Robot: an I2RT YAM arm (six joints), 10 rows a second.
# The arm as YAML. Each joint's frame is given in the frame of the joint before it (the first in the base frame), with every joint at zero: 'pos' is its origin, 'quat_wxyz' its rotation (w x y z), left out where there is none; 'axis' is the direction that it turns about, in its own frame. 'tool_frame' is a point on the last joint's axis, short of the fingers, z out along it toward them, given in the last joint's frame.
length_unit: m
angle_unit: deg
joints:
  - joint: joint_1
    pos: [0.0, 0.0, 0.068]
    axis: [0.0, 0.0, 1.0]
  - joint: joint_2
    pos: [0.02, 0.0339, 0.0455]
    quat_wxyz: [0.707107, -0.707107, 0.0, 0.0]
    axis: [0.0, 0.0, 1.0]
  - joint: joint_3
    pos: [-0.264, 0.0, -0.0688]
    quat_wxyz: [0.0, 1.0, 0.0, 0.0]
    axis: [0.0, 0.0, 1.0]
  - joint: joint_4
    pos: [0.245, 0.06, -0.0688]
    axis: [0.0, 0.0, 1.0]
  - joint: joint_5
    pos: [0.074, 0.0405, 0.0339]
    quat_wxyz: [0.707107, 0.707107, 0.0, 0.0]
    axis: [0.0, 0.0, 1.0]
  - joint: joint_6
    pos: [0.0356, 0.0, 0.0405]
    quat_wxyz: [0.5, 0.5, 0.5, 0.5]
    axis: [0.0, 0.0, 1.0]
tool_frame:
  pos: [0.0, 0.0, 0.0]
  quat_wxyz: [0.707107, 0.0, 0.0, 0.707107]
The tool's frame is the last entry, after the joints.
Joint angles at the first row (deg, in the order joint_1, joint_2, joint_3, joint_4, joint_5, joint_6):
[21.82, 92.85, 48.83, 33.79, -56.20, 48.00]
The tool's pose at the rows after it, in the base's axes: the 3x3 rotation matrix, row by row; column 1 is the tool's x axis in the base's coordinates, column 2 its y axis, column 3 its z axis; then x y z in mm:
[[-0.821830 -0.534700 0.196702], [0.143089 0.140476 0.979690], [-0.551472 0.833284 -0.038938]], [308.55 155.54 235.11]
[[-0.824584 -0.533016 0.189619], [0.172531 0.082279 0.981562], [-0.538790 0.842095 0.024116]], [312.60 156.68 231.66]
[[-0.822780 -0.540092 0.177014], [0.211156 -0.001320 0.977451], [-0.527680 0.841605 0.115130]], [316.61 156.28 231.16]
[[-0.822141 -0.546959 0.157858], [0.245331 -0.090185 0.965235], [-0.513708 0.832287 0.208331]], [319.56 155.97 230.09]
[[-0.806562 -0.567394 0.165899], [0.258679 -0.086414 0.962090], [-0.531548 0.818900 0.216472]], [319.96 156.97 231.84]
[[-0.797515 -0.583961 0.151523], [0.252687 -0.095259 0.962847], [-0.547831 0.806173 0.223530]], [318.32 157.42 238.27]
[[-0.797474 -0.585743 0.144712], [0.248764 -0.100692 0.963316], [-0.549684 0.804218 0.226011]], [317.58 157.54 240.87]
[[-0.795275 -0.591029 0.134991], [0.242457 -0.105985 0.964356], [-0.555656 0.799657 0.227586]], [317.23 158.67 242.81]
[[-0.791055 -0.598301 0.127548], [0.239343 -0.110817 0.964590], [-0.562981 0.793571 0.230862]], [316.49 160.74 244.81]
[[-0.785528 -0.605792 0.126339], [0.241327 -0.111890 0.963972], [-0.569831 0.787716 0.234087]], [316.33 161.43 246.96]
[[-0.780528 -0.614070 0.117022], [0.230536 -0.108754 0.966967], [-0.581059 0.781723 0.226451]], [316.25 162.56 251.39]
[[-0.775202 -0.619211 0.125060], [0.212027 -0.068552 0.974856], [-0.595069 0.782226 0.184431]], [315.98 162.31 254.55]
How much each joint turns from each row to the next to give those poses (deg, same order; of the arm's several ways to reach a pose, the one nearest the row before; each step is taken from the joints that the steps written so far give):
[-0.01, 1.06, -1.08, 8.29, -0.57, 5.09]
[-0.11, 2.86, -0.71, 10.21, -0.57, 6.45]
[-0.32, 3.64, -0.37, 13.90, -0.40, 8.95]
[-0.21, 4.23, 0.30, 14.27, 0.28, 9.33]
[0.17, -0.04, 0.25, 0.13, 0.77, -1.09]
[0.14, -0.87, 0.33, -0.04, -0.50, -0.09]
[0.05, -0.35, 0.12, 0.00, -0.27, 0.33]
[0.17, -0.11, 0.28, 0.05, -0.33, 0.01]
[0.36, -0.13, 0.26, 0.00, 0.00, -0.21]
[0.12, -0.21, 0.23, -0.16, 0.12, -0.29]
[0.14, -0.77, 0.57, -1.83, -0.55, -1.06]
[-0.05, -2.12, 0.27, -7.05, -0.51, -4.68]

